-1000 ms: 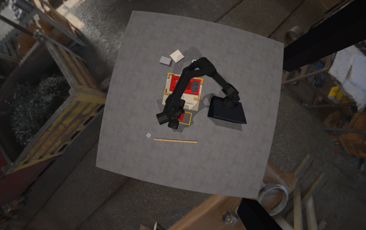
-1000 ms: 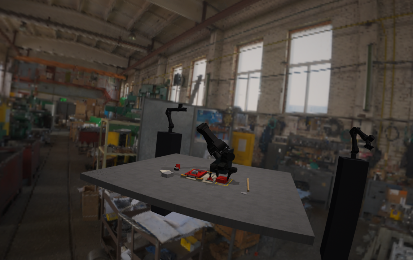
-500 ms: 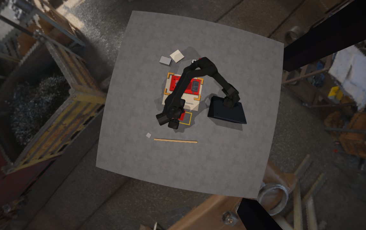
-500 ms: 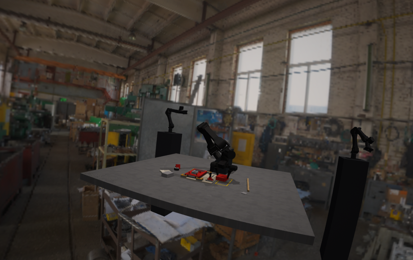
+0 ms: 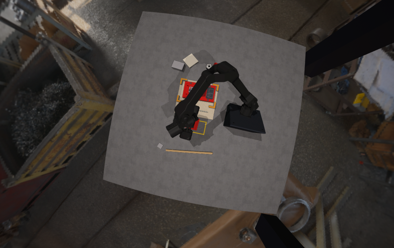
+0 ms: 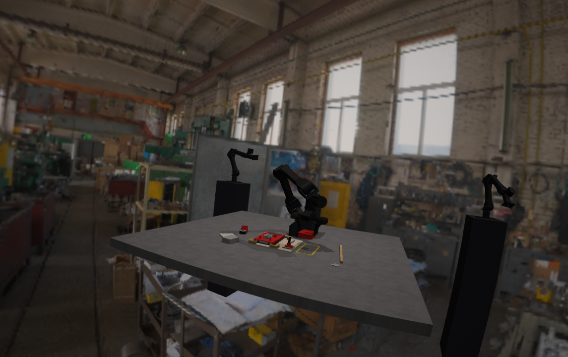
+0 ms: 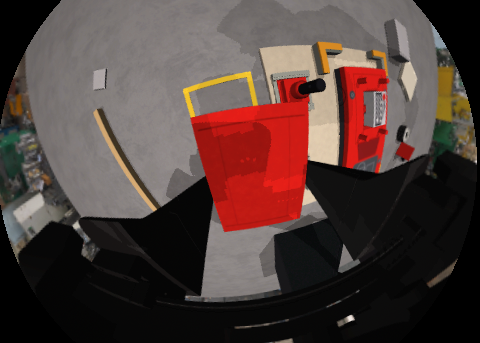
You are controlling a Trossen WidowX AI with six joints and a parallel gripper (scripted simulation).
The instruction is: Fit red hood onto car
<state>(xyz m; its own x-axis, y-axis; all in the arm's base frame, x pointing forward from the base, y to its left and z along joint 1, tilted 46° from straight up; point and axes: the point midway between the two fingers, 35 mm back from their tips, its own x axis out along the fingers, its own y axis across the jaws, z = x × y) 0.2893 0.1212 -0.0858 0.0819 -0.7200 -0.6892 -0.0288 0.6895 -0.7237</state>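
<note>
Right now my gripper tip is 5 cm short of the grey engine block, 19 cm to the left of it and 5 cm above it. Round my gripper tip: wooden strip (5 cm behind, 18 cm to the left, 7 cm below); red hood (right at my gripper tip); beige jig plate (2 cm ahead, 17 cm to the right, 7 cm below).
</note>
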